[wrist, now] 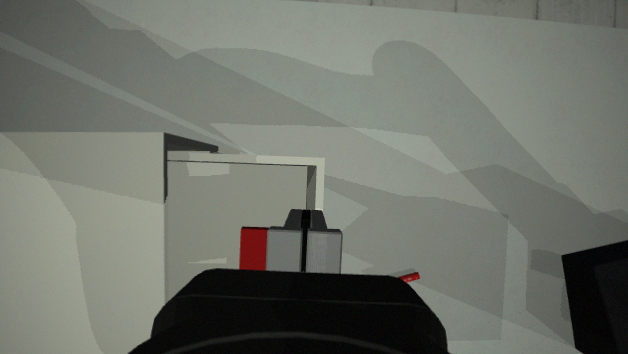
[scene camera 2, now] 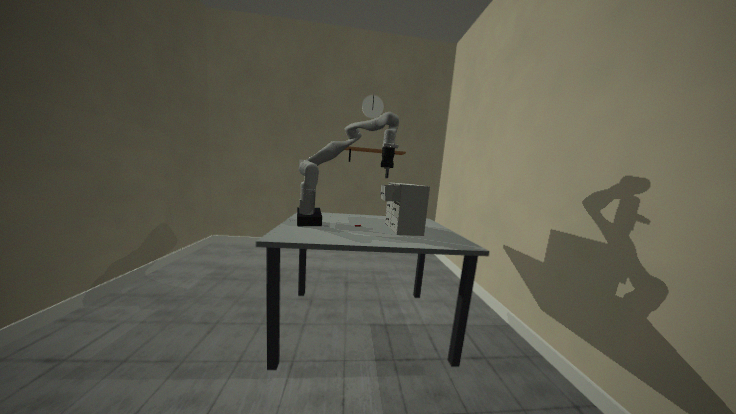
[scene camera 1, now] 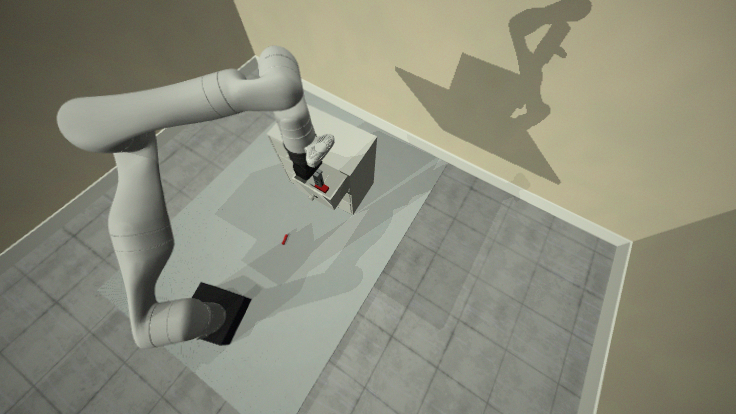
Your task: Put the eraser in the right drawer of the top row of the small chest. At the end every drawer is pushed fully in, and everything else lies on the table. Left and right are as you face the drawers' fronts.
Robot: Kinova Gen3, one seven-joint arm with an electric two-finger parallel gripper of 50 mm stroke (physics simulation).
Labels:
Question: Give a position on a small chest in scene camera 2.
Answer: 413, 205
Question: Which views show the small chest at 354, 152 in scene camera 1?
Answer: The wrist view, scene camera 2 and scene camera 1: all of them.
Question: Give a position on a red eraser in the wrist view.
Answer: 253, 244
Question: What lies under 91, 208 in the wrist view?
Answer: A small chest.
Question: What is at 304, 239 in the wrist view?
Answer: My gripper.

